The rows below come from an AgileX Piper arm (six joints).
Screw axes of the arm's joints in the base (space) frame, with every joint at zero. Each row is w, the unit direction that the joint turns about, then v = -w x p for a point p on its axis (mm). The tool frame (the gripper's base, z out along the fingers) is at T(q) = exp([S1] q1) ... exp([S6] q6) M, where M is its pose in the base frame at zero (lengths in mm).
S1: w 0 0 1 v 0 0 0
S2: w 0 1 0 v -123 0 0
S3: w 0 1 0 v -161.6 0 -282.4
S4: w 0.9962 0 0.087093 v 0 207.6 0
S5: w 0 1 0 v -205.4 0 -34.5
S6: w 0.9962 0 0.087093 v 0 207.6 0
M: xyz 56.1 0 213.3 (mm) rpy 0 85 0 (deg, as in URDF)
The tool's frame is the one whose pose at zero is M.
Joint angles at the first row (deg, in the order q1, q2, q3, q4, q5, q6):
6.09, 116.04, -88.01, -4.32, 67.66, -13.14
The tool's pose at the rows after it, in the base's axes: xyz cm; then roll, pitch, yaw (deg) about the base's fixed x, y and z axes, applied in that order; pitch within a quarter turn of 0, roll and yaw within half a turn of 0:
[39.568 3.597 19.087 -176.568 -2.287 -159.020]
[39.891 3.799 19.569 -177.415 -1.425 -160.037]
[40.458 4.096 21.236 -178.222 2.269 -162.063]
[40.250 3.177 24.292 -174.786 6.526 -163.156]
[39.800 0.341 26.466 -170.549 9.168 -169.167]
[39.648 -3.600 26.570 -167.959 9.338 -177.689]
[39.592 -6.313 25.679 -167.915 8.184 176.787]
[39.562 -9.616 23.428 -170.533 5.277 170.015]
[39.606 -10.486 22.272 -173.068 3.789 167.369]
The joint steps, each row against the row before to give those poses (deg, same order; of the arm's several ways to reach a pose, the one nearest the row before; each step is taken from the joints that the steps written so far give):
0.00, 0.29, -0.39, 0.12, 0.79, -0.23
0.00, 0.20, -1.51, 1.15, 0.72, 0.57
-0.02, -0.78, -2.64, 1.69, 0.05, 1.42
-0.70, -3.43, -1.37, -2.72, 0.00, 1.41
-3.06, -2.79, -0.35, -4.46, 0.27, 4.49
-4.96, 0.05, -0.13, -3.39, 0.39, 4.65
-3.79, 1.29, 0.00, -0.42, 0.22, 1.83
-5.15, 3.10, 0.00, 2.44, 0.07, 0.77
-1.71, 1.54, 0.00, 2.59, 0.00, 0.05

